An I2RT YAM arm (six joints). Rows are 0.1 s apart.
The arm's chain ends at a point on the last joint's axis. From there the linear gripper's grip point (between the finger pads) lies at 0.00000 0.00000 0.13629 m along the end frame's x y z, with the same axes.
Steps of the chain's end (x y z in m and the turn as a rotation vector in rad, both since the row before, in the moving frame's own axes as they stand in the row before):
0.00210, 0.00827, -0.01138, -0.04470, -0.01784, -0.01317
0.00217, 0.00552, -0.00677, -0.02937, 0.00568, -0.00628
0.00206, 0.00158, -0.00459, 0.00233, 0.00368, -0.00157
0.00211, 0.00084, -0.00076, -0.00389, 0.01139, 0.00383
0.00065, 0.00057, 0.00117, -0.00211, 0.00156, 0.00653
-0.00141, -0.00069, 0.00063, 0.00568, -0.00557, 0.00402
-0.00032, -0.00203, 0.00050, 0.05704, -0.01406, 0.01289
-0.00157, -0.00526, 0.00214, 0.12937, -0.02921, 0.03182
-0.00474, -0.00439, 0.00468, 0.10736, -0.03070, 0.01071
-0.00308, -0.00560, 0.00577, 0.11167, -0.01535, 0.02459
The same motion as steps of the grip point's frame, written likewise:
-0.00029, 0.01438, -0.01154, -0.04470, -0.01784, -0.01317
0.00296, 0.00952, -0.00683, -0.02937, 0.00568, -0.00628
0.00256, 0.00126, -0.00459, 0.00233, 0.00368, -0.00157
0.00366, 0.00137, -0.00077, -0.00389, 0.01139, 0.00383
0.00086, 0.00086, 0.00117, -0.00211, 0.00156, 0.00653
-0.00217, -0.00147, 0.00063, 0.00568, -0.00557, 0.00402
-0.00218, -0.00981, 0.00026, 0.05704, -0.01406, 0.01289
-0.00526, -0.02290, 0.00094, 0.12937, -0.02921, 0.03182
-0.00884, -0.01901, 0.00383, 0.10736, -0.03070, 0.01071
-0.00498, -0.02081, 0.00491, 0.11167, -0.01535, 0.02459

